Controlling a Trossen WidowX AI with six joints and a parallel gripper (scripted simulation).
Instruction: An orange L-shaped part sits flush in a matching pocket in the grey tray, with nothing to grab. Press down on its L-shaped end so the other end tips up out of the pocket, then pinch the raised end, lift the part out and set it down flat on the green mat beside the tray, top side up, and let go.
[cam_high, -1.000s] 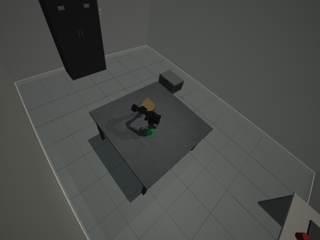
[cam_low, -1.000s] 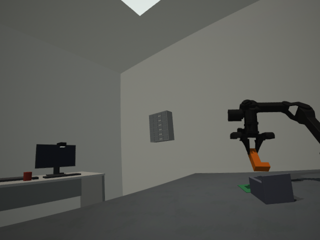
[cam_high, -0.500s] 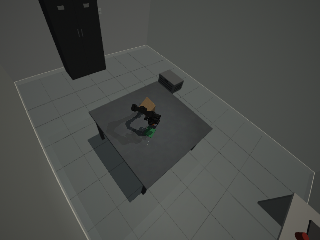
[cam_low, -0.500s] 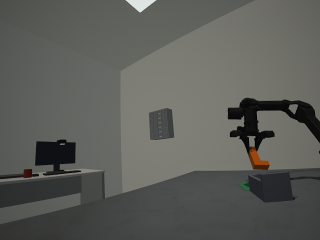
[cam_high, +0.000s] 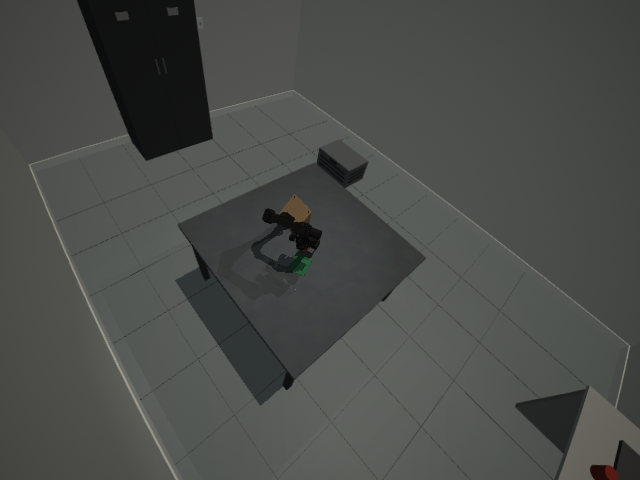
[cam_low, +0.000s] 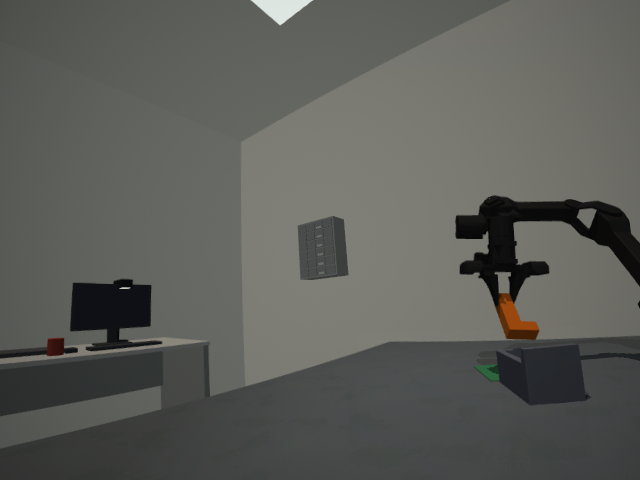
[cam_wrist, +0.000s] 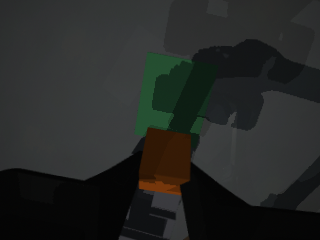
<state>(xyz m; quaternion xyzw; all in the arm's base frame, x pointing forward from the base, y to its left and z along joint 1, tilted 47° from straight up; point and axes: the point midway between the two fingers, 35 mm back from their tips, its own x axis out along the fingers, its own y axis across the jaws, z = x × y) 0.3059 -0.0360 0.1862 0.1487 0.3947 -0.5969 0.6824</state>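
Now: the orange L-shaped part 20 mm behind my gripper tip, 30 mm to the left of it and 30 mm below it. From my gripper tip the other things lie so: green mat (10 mm ahead, 20 mm to the right, 170 mm below).
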